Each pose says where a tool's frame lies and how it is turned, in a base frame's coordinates. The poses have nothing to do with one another.
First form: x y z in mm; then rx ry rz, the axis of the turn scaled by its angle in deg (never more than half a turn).
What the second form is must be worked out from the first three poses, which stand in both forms.
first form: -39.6 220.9 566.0 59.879 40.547 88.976
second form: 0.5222 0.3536 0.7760 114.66 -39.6 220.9 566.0
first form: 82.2 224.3 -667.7 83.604 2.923 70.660
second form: 0.7635 0.0267 0.6453 109.50 82.2 224.3 -667.7
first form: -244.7 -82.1 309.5 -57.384 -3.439 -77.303
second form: -0.5957 -0.0357 -0.8024 96.34 -244.7 -82.1 309.5
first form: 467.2 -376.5 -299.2 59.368 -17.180 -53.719
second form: 0.7250 -0.2098 -0.6560 81.89 467.2 -376.5 -299.2
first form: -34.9 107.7 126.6 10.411 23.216 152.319
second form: 0.0674 0.1503 0.9863 154.43 -34.9 107.7 126.6
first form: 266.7 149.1 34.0 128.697 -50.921 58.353
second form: 0.8568 -0.3390 0.3885 150.20 266.7 149.1 34.0
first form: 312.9 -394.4 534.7 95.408 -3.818 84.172
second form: 0.7495 -0.0300 0.6613 127.29 312.9 -394.4 534.7
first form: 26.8 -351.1 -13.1 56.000 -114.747 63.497
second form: 0.3927 -0.8047 0.4453 142.60 26.8 -351.1 -13.1
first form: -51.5 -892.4 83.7 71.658 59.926 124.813
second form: 0.4596 0.3844 0.8006 155.90 -51.5 -892.4 83.7
